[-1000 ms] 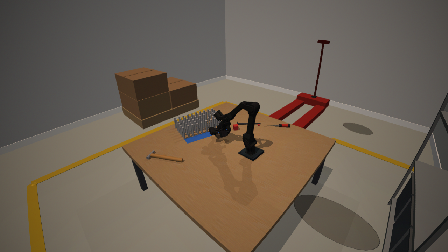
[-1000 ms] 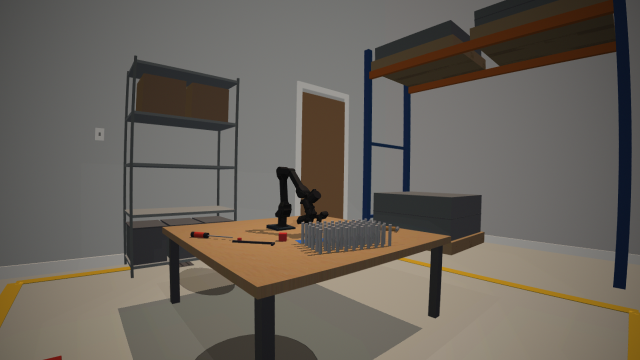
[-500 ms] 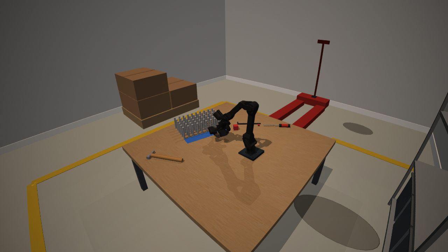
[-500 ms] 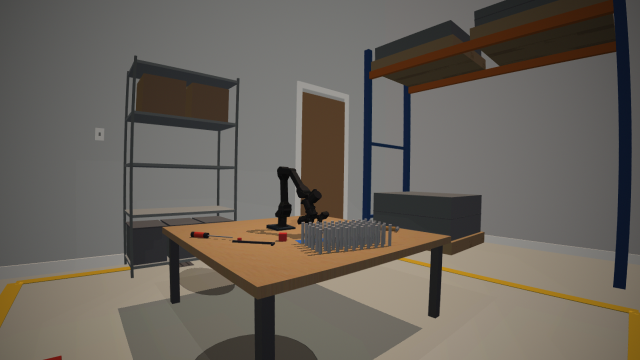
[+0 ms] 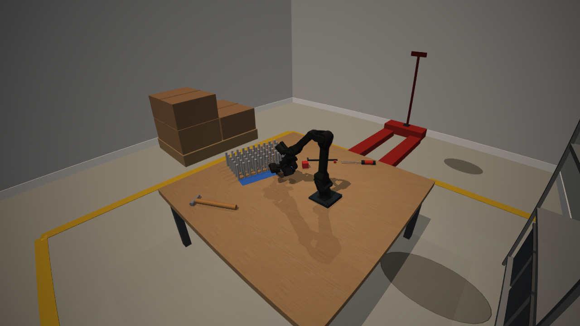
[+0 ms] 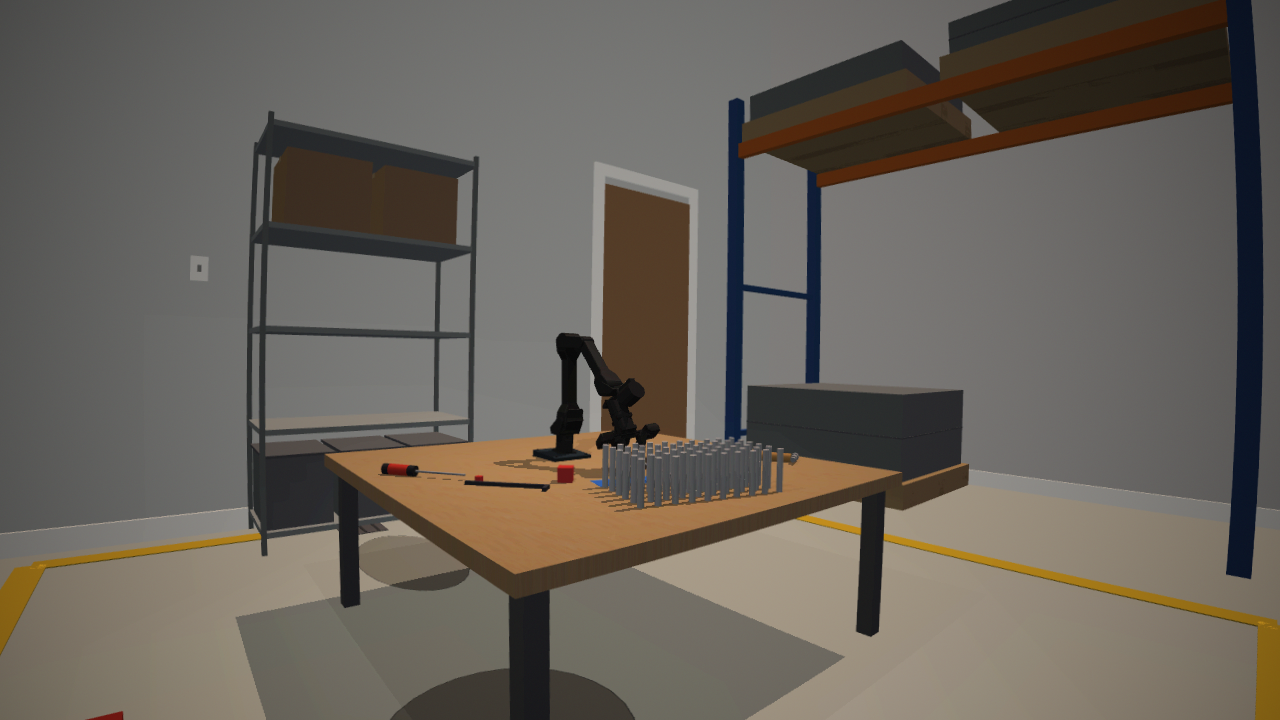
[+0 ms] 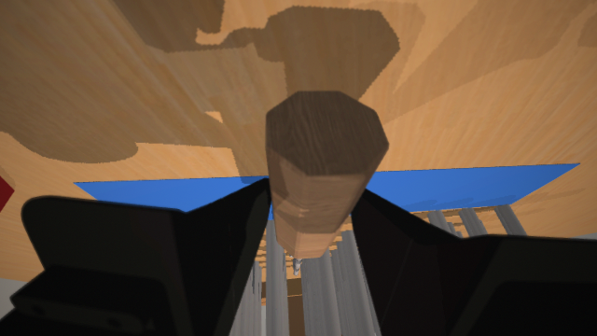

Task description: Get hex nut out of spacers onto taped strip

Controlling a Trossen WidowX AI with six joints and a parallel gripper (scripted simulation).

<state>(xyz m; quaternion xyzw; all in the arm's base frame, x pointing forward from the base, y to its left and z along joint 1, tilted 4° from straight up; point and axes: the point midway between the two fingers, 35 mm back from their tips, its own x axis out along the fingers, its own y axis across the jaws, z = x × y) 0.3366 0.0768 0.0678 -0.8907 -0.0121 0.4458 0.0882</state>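
Right now my gripper tip is 8 cm short of the blue taped strip, 4 cm to the right of it and 3 cm above it. Round my gripper tip: red cube 22 cm to the right, 1 cm below, 1 cm ahead; hook tool 10 cm ahead, 1 cm to the right; hex nut 25 cm ahead, 3 cm below, 1 cm to the right.
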